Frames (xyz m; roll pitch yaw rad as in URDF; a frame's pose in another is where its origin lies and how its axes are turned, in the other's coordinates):
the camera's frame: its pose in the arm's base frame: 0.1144 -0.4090 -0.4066 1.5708 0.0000 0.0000
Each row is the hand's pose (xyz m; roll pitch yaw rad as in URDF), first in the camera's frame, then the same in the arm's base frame.
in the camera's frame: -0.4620 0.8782 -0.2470 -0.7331 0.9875 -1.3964
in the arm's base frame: -0.3476 -0.1620 0.4716 2.2005 0.5733 1.4568
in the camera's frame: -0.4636 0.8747 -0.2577 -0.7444 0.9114 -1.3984
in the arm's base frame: -0.3492 -0.1513 0.4681 2.1803 0.6480 1.4386
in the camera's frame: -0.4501 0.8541 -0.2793 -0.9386 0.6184 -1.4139
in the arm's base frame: -0.3357 -0.1297 0.4475 1.9366 0.9353 1.3546
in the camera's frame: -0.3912 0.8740 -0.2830 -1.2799 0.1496 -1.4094
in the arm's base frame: -0.2768 -0.1260 0.4674 1.0322 1.3512 0.7534
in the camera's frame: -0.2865 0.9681 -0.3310 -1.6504 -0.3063 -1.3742
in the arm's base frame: -0.1721 -0.0780 0.5615 -1.0667 1.2085 -1.0175
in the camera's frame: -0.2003 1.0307 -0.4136 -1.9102 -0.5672 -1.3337
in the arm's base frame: -0.0859 0.0046 0.6241 -1.4875 0.9611 -1.2175
